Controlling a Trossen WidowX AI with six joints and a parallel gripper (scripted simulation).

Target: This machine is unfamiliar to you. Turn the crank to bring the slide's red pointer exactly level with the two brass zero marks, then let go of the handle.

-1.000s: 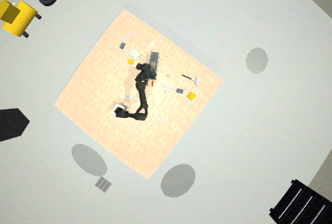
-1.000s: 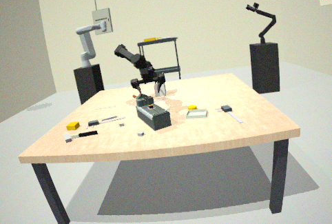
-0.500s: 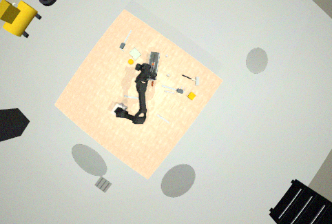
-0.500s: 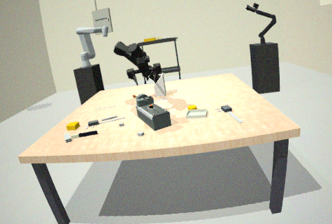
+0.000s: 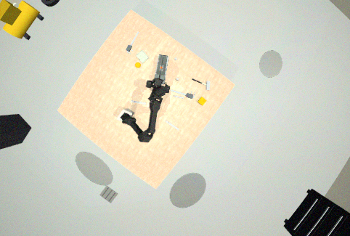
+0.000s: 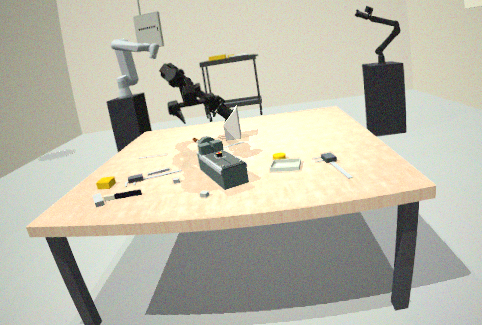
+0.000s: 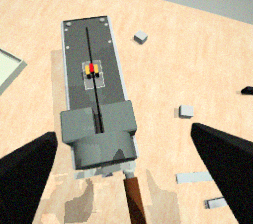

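My gripper tip is now 100 mm above the crank, 40 mm past it and 10 mm to the left of it. Also, from my gripper tip: red pointer (110 mm below, 100 mm ahead, 90 mm to the left); brown crank handle (90 mm below, 50 mm behind, 30 mm to the right); yellow disc (290 mm to the left, 190 mm below, 20 mm behind).
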